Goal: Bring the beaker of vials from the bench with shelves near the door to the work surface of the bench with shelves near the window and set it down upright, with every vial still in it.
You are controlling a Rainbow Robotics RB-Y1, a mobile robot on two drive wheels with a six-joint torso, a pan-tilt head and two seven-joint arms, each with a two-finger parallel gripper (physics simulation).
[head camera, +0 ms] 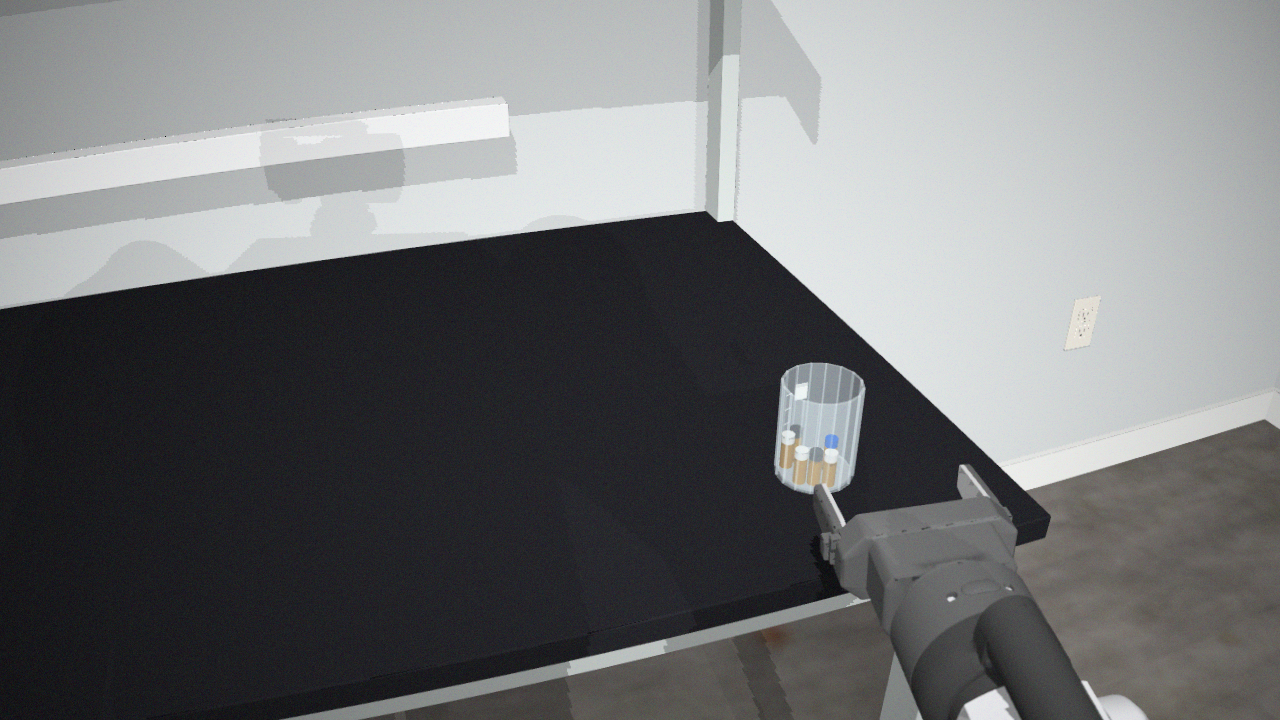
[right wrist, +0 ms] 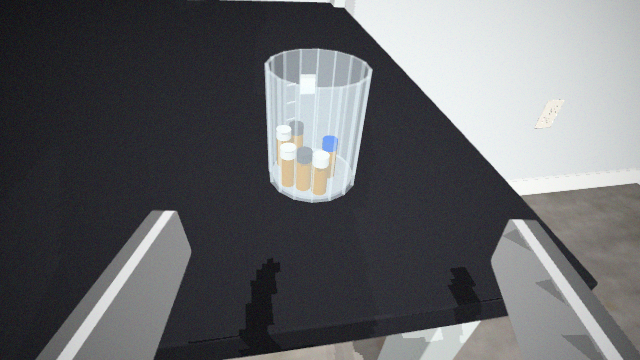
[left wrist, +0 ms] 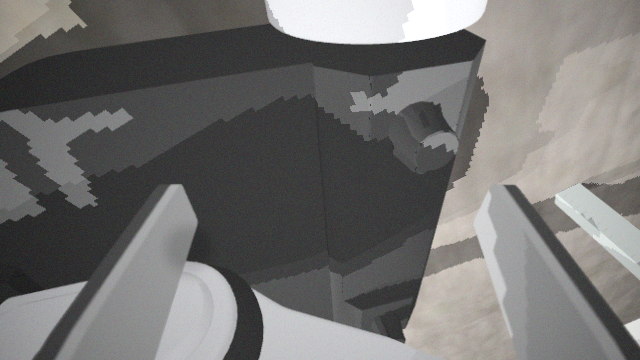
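A clear beaker stands upright on the black bench top, near its right edge. Several amber vials with white, grey and blue caps stand inside it. My right gripper is open, above the front right corner of the bench top. In the right wrist view the beaker is beyond the fingertips, between their lines and left of their middle, with nothing between the fingers. My left gripper is open and empty, over the robot's own dark base.
A white upright post stands at the bench's back right corner. A white rail runs along the back. The wall with an outlet is beyond the right edge. In the left wrist view a pale bar lies right of the fingers.
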